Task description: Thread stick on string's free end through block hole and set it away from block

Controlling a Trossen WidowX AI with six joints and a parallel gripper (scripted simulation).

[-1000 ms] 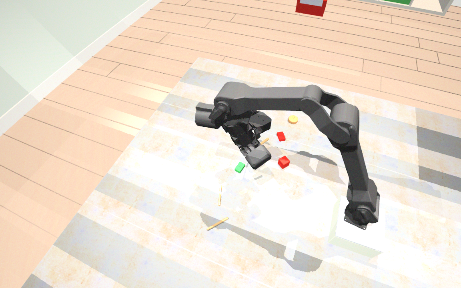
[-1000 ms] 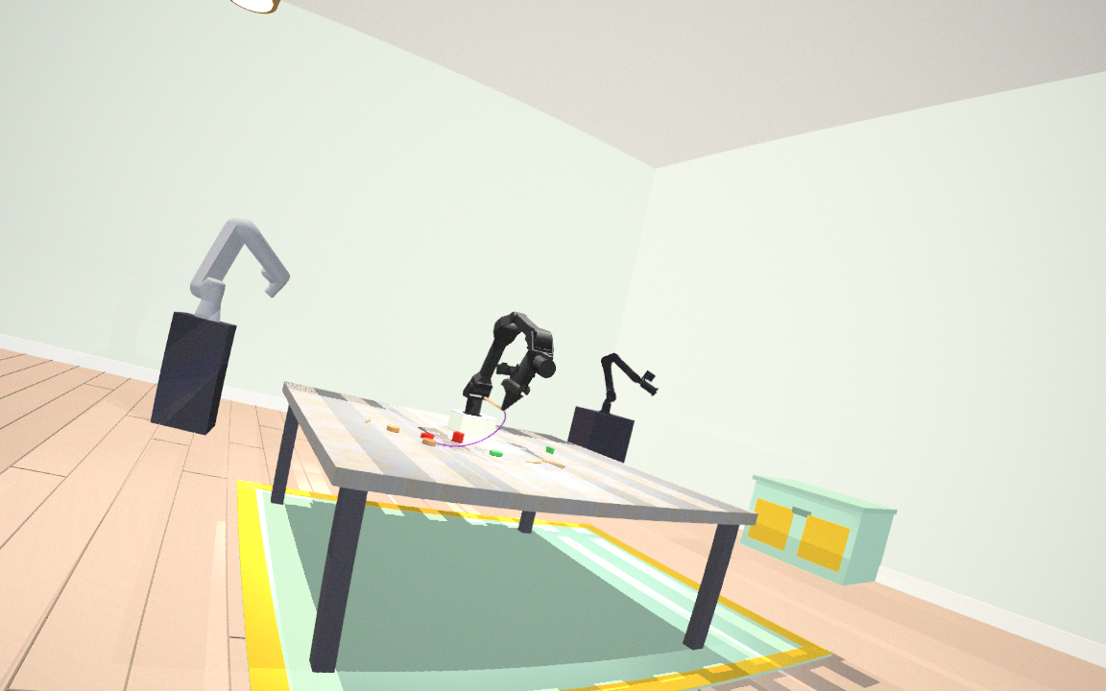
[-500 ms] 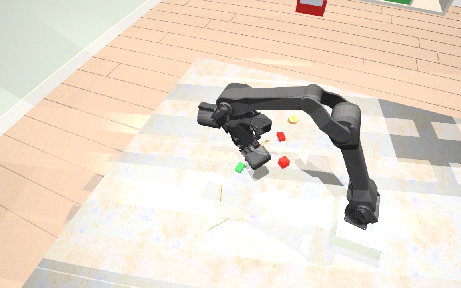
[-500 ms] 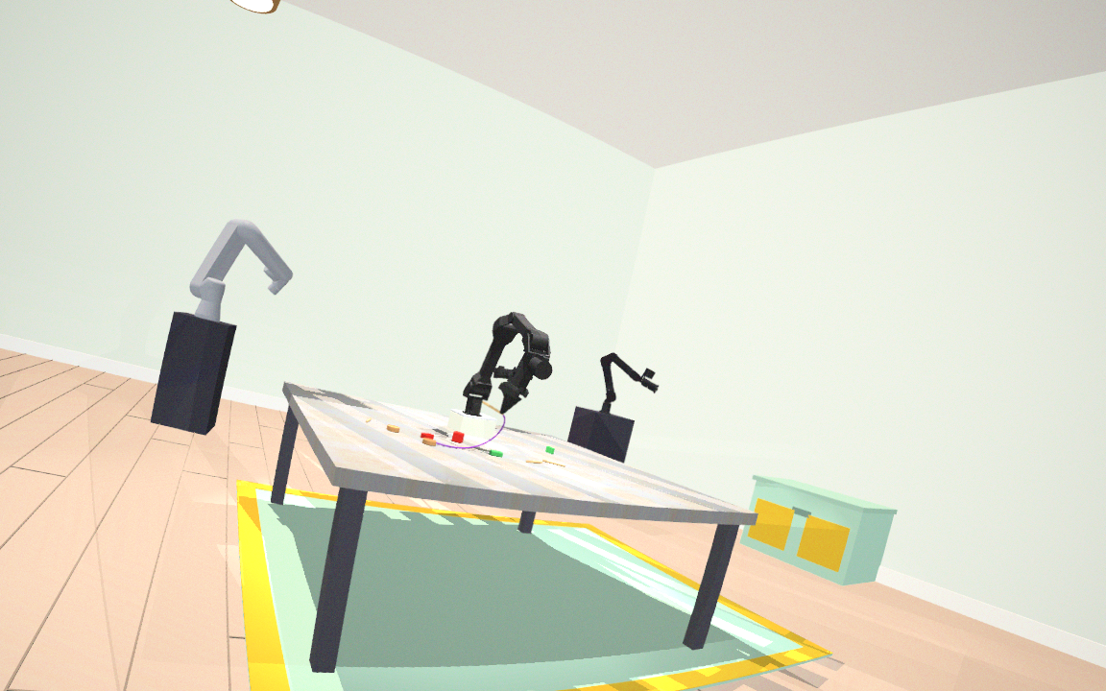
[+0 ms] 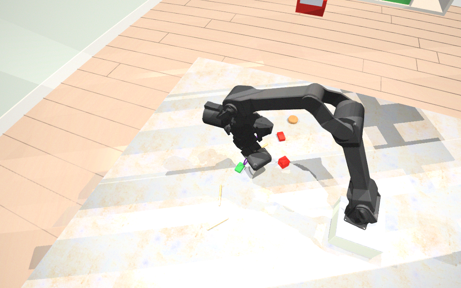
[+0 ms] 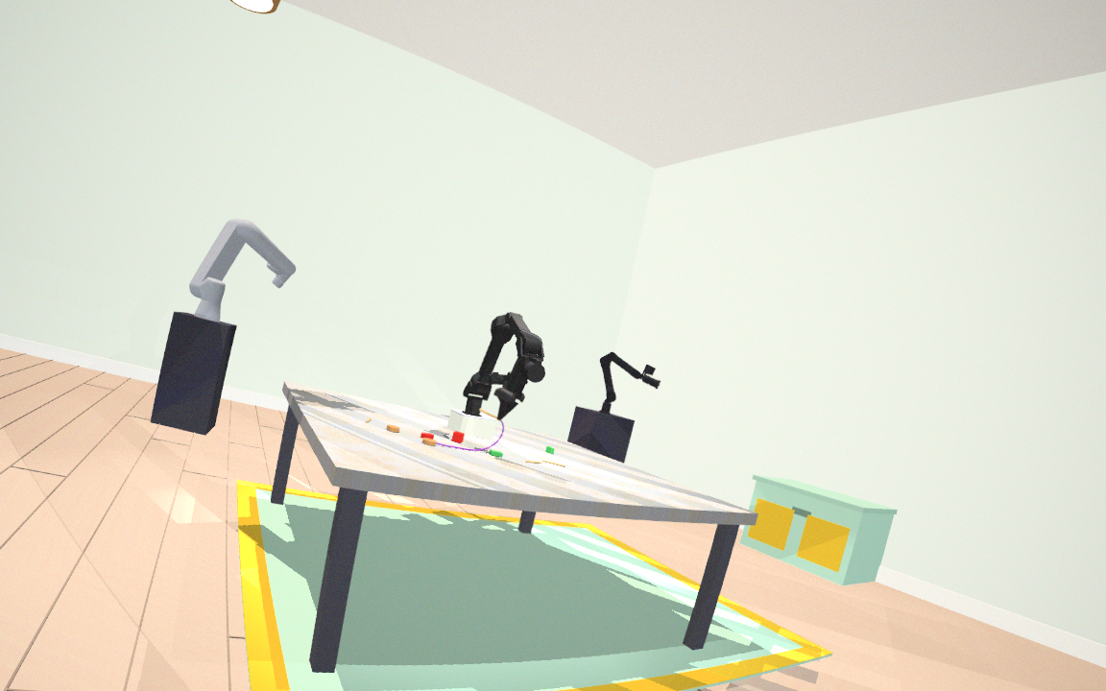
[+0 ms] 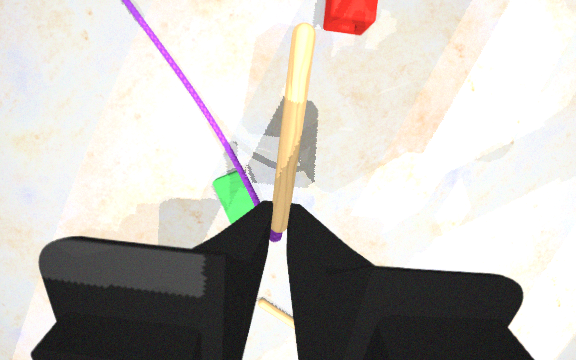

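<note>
Now: gripper tip 40 mm short of the green block and 100 mm above it. From my gripper tip the other things lie so: flat red block: 40 mm behind, 200 mm to the right, 100 mm below; red wooden block: 100 mm behind, 90 mm to the right, 90 mm below; thin wooden stick: 10 mm behind, 10 mm to the right, 10 mm above.
</note>
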